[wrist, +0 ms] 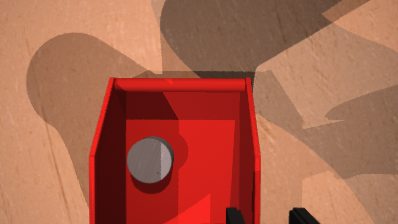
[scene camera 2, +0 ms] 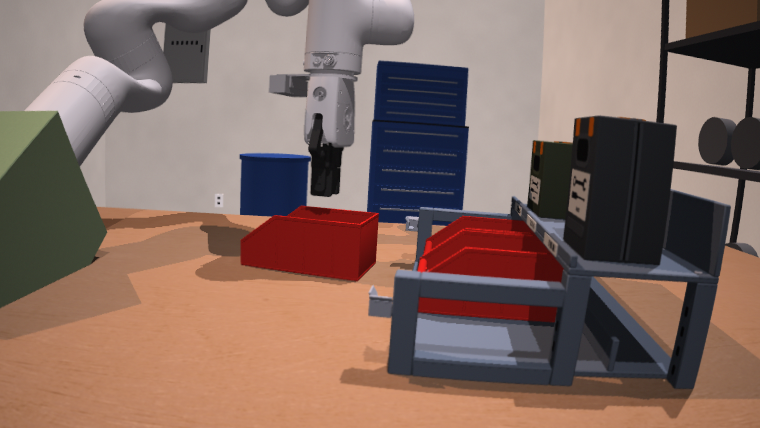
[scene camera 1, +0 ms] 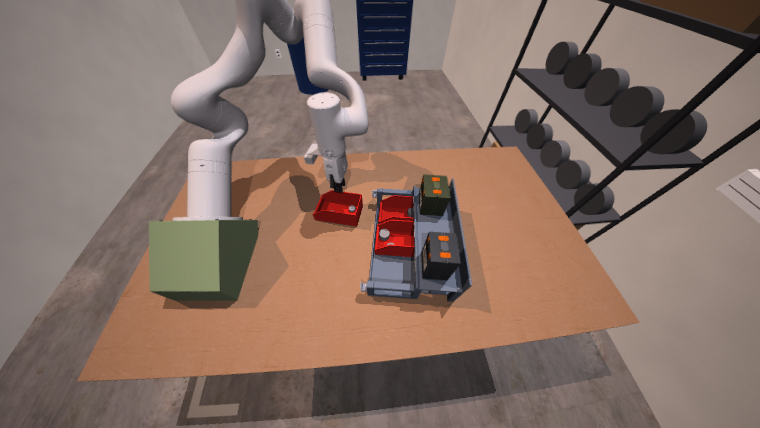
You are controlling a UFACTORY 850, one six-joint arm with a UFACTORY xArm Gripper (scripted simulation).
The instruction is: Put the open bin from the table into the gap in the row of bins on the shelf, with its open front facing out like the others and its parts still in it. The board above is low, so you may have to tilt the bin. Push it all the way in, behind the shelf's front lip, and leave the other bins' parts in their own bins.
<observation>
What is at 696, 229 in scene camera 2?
A grey shelf.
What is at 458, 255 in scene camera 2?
A red bin.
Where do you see a grey shelf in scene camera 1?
At 390, 276
</observation>
